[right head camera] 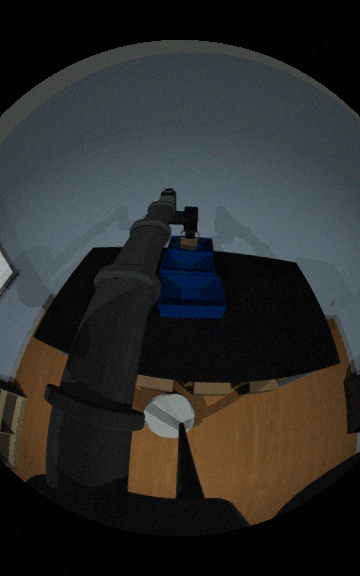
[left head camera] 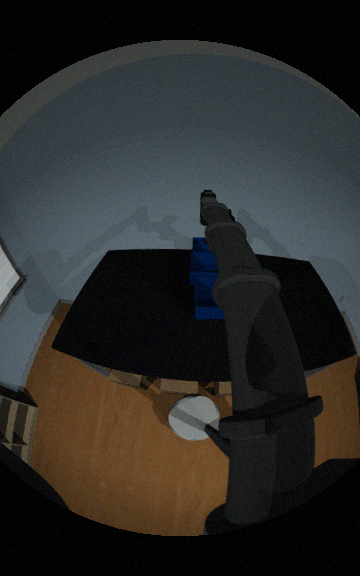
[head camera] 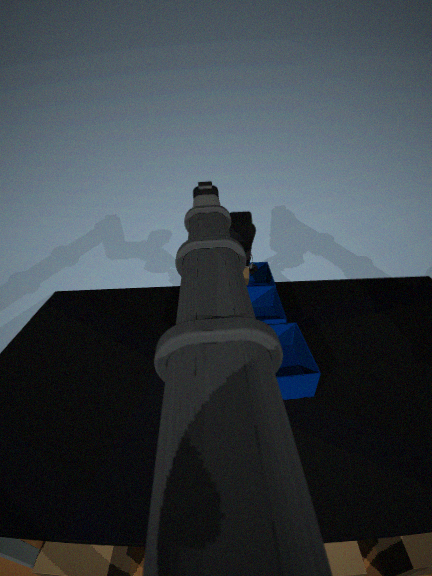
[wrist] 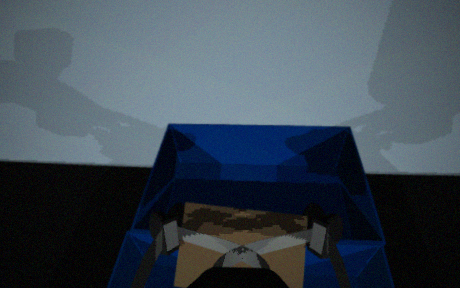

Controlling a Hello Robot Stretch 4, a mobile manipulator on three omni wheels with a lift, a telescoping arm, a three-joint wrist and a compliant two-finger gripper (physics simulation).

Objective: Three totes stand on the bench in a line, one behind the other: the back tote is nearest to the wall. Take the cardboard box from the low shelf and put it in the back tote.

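Places are measured from the robot's base along level axes (x ahead, y left, z up), in millimetres.
Where they show: gripper, fingertip midpoint: point(right head camera: 189, 241) point(wrist: 246, 220); robot's base, link origin: point(right head camera: 170, 414) point(left head camera: 193, 416).
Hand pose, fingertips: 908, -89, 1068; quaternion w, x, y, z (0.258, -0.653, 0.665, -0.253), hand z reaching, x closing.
Note:
Things, the pixels of their top centre, and the offset from my fingertips, as dx, dy, dz. Level surfaces: height alone.
- cardboard box, top centre: point(wrist: 241, 222) point(head camera: 235, 263) point(right head camera: 188, 236) -28, +3, +46
- blue back tote, top centre: point(wrist: 256, 171) point(head camera: 235, 274) point(right head camera: 190, 242) point(left head camera: 213, 244) +123, -13, -82
- middle tote, top centre: point(head camera: 237, 302) point(right head camera: 188, 259) point(left head camera: 215, 261) -76, +1, -82
- front tote, top centre: point(head camera: 255, 350) point(right head camera: 192, 288) point(left head camera: 225, 289) -306, -20, -82
- black bench, surface height: dz -182
The cardboard box point(head camera: 246, 275) point(right head camera: 189, 244) point(wrist: 195, 260) is brown and sits between the two fingers of my gripper point(right head camera: 189, 241) point(wrist: 246, 220), which is shut on it. In the wrist view the box overlaps the front part of the blue back tote point(head camera: 264, 275) point(left head camera: 200, 243) point(right head camera: 207, 245) point(wrist: 260, 145) and its front rim. The box appears raised; its underside is hidden. The middle tote point(head camera: 270, 305) point(left head camera: 203, 261) point(right head camera: 190, 259) point(wrist: 350, 257) and the front tote point(head camera: 300, 350) point(left head camera: 207, 300) point(right head camera: 192, 295) stand in line before it.
The black bench point(head camera: 375, 400) point(left head camera: 135, 320) point(right head camera: 260, 320) bears the totes. The pale wall point(wrist: 225, 60) rises close behind the back tote. My extended arm point(head camera: 215, 400) point(left head camera: 265, 350) point(right head camera: 110, 340) crosses above the bench, left of the totes in the right head view. A white round object point(left head camera: 190, 420) point(right head camera: 160, 415) is on the floor.

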